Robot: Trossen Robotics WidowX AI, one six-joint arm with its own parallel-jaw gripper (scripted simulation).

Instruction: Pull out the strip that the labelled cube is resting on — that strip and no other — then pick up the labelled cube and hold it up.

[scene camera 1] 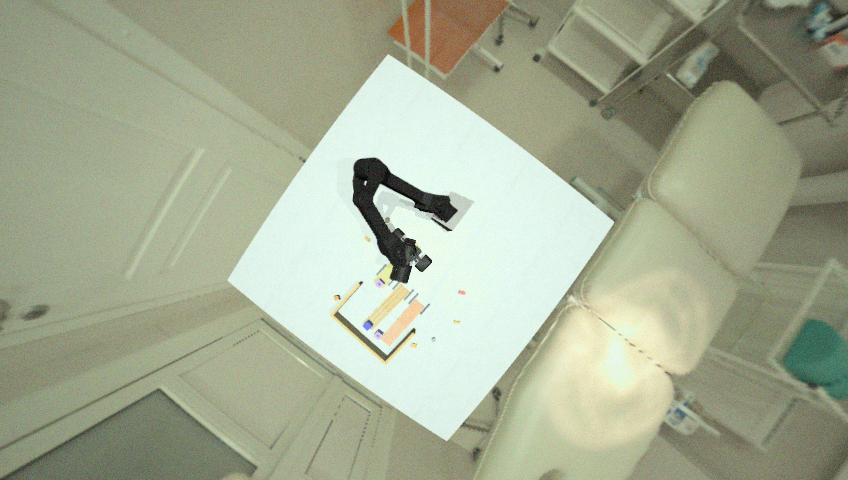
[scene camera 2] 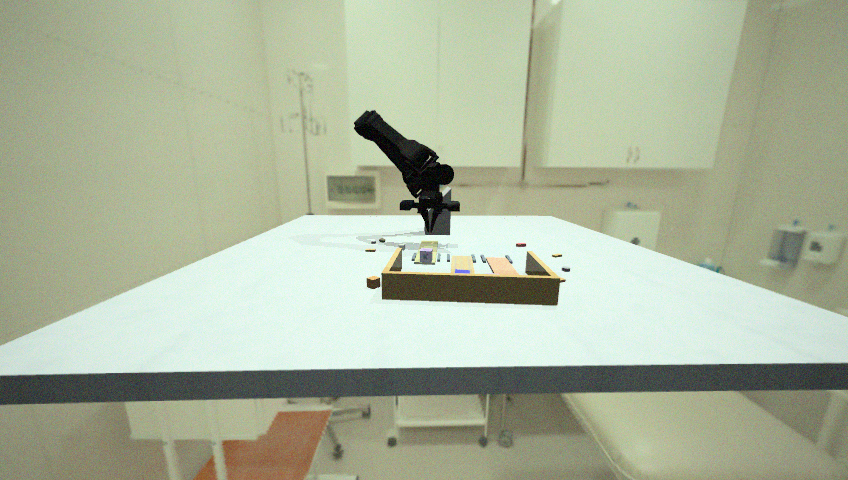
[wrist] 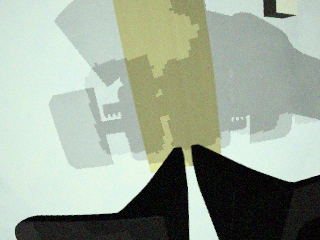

Path:
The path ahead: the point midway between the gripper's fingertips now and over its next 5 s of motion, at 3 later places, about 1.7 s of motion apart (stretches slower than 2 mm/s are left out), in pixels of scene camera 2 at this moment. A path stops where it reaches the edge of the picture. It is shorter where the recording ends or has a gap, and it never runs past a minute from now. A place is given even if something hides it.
My gripper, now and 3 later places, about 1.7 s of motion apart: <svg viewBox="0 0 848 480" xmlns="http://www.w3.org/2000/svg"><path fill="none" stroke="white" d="M429 232L426 236L425 257L429 231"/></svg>

